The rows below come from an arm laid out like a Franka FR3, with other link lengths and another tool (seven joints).
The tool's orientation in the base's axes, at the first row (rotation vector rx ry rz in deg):
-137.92 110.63 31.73
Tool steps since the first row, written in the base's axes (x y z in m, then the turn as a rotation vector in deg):
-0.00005 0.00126 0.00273 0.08 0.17 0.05
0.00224 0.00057 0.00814 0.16 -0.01 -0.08
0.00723 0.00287 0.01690 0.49 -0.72 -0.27
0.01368 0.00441 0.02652 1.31 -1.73 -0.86
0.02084 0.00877 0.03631 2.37 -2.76 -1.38
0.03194 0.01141 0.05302 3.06 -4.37 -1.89
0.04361 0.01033 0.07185 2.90 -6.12 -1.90
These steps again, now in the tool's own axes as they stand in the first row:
-0.00195 0.00032 -0.00227 -0.16 -0.11 -0.03
-0.00238 -0.00053 -0.00810 0.06 -0.17 0.03
-0.00607 -0.00394 -0.01714 0.84 -0.35 -0.04
-0.00901 -0.00838 -0.02754 2.11 -1.01 0.07
-0.01455 -0.01413 -0.03766 3.41 -1.87 0.05
-0.01965 -0.02172 -0.05571 5.20 -2.24 -0.02
-0.02172 -0.02851 -0.07672 6.82 -1.67 -0.36

